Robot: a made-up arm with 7 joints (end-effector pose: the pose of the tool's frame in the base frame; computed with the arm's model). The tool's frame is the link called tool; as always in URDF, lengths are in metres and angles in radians.
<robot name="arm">
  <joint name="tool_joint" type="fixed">
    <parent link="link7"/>
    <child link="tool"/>
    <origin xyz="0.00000 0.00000 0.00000" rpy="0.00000 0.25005 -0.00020"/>
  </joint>
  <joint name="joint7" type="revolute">
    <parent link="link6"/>
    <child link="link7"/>
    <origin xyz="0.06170 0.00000 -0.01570"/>
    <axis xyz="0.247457 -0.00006 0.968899"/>
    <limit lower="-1.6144" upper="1.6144" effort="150" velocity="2.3"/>
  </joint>
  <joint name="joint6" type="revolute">
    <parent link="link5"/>
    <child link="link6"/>
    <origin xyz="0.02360 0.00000 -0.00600"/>
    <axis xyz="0.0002 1 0.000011"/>
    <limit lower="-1.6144" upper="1.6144" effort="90" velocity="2.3"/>
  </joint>
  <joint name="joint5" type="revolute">
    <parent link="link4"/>
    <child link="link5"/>
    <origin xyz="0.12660 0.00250 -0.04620"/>
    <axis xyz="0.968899 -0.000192 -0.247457"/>
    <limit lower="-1.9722" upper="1.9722" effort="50" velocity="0.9"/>
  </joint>
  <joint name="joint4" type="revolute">
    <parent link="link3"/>
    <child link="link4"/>
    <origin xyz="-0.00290 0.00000 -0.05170"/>
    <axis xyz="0.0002 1 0.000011"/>
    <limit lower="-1.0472" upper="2.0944" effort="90" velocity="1"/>
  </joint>
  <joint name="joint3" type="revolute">
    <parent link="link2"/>
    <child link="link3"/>
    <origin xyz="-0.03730 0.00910 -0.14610"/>
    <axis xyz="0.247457 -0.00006 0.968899"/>
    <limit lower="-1.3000" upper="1.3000" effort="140" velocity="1.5"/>
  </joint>
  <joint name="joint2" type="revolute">
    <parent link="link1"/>
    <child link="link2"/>
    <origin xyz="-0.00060 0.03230 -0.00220"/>
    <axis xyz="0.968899 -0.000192 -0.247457"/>
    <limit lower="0.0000" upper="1.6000" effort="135" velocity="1.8"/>
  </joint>
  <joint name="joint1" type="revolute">
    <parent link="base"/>
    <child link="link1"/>
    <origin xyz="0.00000 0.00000 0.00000"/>
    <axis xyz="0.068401 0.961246 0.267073"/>
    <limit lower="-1.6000" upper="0.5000" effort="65" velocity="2"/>
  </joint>
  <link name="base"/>
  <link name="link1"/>
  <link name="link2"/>
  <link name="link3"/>
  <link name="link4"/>
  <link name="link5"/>
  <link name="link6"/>
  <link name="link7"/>
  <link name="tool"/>
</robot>
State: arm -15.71 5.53 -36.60 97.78 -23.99 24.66 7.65
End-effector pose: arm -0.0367 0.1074 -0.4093 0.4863 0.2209 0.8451 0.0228
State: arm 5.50 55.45 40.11 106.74 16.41 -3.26 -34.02
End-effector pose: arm -0.1430 0.3520 -0.2263 0.6134 -0.0348 0.7463 0.2559
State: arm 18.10 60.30 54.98 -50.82 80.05 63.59 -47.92
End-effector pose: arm 0.0707 0.1786 0.0751 0.5030 0.6624 0.1559 0.5329
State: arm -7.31 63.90 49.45 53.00 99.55 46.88 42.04
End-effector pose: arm 0.0549 0.4196 -0.0487 0.1241 -0.8243 -0.2972 -0.4656
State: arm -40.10 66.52 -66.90 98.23 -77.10 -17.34 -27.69
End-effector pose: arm 0.1394 0.4161 -0.1055 0.8603 0.2939 0.3405 0.2399
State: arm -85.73 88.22 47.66 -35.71 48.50 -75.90 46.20
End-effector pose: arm 0.0082 0.0890 0.1596 0.4130 -0.5267 0.7385 -0.0815
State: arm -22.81 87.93 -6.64 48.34 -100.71 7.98 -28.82
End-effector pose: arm 0.1927 0.3877 -0.0127 0.9848 -0.1383 -0.0013 0.1053
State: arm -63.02 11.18 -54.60 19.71 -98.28 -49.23 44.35
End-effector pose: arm 0.3092 -0.1081 -0.1062 0.8293 -0.5461 0.0904 0.0763
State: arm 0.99 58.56 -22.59 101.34 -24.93 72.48 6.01
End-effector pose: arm -0.1373 0.3531 -0.1403 0.0806 -0.1303 -0.8437 -0.5145
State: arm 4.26 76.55 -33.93 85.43 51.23 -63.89 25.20
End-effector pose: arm -0.0380 0.3954 -0.1380 0.4913 0.6074 0.4613 -0.4206
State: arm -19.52 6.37 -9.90 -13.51 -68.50 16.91 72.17
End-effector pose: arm 0.2346 -0.0163 -0.1584 0.8295 -0.3493 0.3440 0.2676
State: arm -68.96 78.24 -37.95 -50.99 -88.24 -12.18 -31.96
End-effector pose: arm 0.1579 0.0025 0.0588 0.5601 0.0171 -0.2113 -0.8009
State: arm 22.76 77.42 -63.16 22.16 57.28 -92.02 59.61
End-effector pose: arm -0.1244 0.2302 -0.1750 0.7748 0.0017 0.1518 -0.6137
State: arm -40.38 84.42 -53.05 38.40 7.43 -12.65 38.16
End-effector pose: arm 0.2362 0.3186 -0.1039 0.6074 0.7907 -0.0155 0.0752
